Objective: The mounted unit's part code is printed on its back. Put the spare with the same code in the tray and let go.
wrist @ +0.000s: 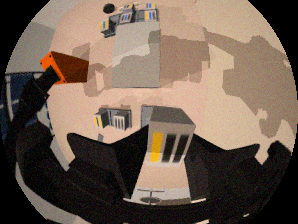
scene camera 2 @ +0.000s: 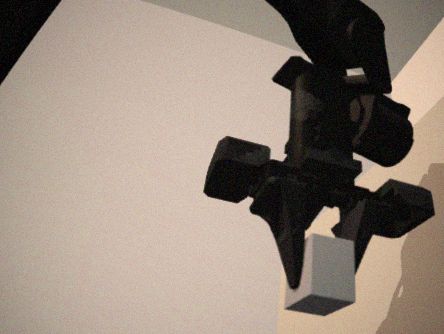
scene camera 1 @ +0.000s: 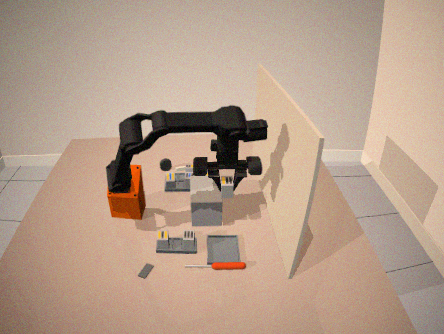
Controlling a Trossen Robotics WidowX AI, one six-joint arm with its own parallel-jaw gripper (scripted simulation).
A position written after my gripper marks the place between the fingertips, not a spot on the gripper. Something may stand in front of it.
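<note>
There's a grey tray (scene camera 1: 220, 248) here, and there's a grey spare (scene camera 2: 327, 284) (wrist: 170, 130) too. That spare is being held by my gripper (scene camera 2: 318, 292), and you'd also find the gripper (wrist: 165, 129) (scene camera 1: 226, 190) in those other views.
</note>
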